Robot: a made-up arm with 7 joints. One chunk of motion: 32 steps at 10 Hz.
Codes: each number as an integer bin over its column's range. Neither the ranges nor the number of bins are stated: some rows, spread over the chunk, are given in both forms.
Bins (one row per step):
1: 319 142 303 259 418 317 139
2: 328 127 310 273 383 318 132
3: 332 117 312 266 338 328 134
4: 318 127 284 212 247 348 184
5: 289 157 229 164 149 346 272
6: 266 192 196 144 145 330 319
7: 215 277 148 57 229 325 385
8: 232 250 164 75 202 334 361
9: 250 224 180 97 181 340 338
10: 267 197 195 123 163 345 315
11: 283 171 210 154 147 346 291
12: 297 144 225 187 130 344 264
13: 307 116 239 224 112 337 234
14: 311 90 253 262 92 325 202
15: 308 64 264 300 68 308 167
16: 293 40 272 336 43 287 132
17: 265 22 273 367 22 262 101
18: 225 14 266 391 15 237 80
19: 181 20 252 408 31 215 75
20: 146 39 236 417 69 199 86
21: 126 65 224 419 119 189 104
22: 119 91 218 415 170 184 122
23: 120 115 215 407 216 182 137
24: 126 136 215 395 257 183 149
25: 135 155 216 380 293 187 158
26: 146 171 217 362 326 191 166
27: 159 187 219 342 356 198 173
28: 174 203 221 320 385 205 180
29: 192 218 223 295 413 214 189
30: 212 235 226 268 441 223 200
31: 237 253 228 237 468 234 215
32: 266 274 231 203 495 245 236
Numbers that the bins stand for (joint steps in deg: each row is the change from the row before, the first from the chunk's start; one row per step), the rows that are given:
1: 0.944 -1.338 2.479 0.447 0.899 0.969 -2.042
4: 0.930 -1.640 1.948 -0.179 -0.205 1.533 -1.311
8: -0.350 0.839 -1.411 -2.002 -0.495 1.279 1.564
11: 0.409 -0.753 -0.123 -0.951 -0.851 1.497 0.427
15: 0.781 -2.910 1.388 0.992 -1.361 0.805 -1.587
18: -0.454 -3.918 1.444 2.203 -1.703 -0.487 -3.001
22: -2.030 -2.366 0.101 2.523 -0.702 -1.451 -2.318
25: -1.792 -1.076 0.045 2.057 0.092 -1.397 -1.734
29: -0.944 0.194 0.241 0.926 0.867 -0.905 -1.230
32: 0.156 1.323 0.464 -0.299 1.397 -0.341 -0.467
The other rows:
2: 1.078 -1.640 2.675 0.633 0.673 0.987 -2.156
3: 1.138 -1.842 2.731 0.540 0.383 1.169 -2.123
5: 0.498 -1.035 0.408 -0.818 -0.838 1.497 0.118
6: 0.156 -0.330 -0.515 -1.084 -0.864 1.206 0.881
7: -0.602 1.383 -1.858 -2.241 -0.321 1.115 1.953
9: -0.082 0.315 -0.963 -1.709 -0.631 1.388 1.190
10: 0.171 -0.229 -0.543 -1.363 -0.747 1.479 0.816
12: 0.617 -1.297 0.296 -0.512 -0.960 1.461 -0.012
13: 0.766 -1.862 0.688 -0.019 -1.077 1.333 -0.499
14: 0.825 -2.386 1.080 0.486 -1.206 1.115 -1.019
16: 0.558 -3.394 1.612 1.471 -1.522 0.423 -2.156
17: 0.141 -3.757 1.640 1.884 -1.658 -0.032 -2.659
19: -1.108 -3.797 1.052 2.429 -1.600 -0.887 -3.082
20: -1.629 -3.414 0.604 2.549 -1.354 -1.178 -2.903
21: -1.926 -2.890 0.268 2.576 -1.032 -1.360 -2.611
23: -2.015 -1.882 0.017 2.416 -0.405 -1.488 -2.075
24: -1.926 -1.459 0.017 2.256 -0.140 -1.469 -1.880
26: -1.629 -0.753 0.073 1.817 0.305 -1.324 -1.604
27: -1.435 -0.431 0.129 1.551 0.499 -1.196 -1.490
28: -1.212 -0.108 0.185 1.258 0.686 -1.069 -1.376
30: -0.647 0.537 0.324 0.566 1.048 -0.741 -1.051
31: -0.275 0.900 0.380 0.154 1.222 -0.541 -0.808

